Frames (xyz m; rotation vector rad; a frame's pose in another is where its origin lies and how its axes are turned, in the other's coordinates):
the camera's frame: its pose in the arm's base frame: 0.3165 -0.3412 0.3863 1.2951 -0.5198 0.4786
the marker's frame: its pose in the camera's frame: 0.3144 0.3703 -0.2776 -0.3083 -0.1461 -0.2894
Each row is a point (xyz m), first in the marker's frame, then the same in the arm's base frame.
Working: the marker's frame: its pose in the arm's base frame: 0.3683 0.0205 0.8100 1.0886 -0.4957 0.0586

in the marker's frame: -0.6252 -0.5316 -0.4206
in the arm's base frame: 0.1136 0.2513 -0.0458
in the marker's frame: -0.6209 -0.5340 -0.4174
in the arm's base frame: 0.1170 0.2466 -0.0448
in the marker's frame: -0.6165 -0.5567 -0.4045
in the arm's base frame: 0.1228 0.2239 -0.0572
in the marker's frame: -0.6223 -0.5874 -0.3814
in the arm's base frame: 0.1181 0.1906 -0.0767
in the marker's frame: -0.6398 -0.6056 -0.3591
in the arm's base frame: 0.0997 0.1662 -0.0910
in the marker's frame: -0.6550 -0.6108 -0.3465
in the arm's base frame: 0.0832 0.1559 -0.0970
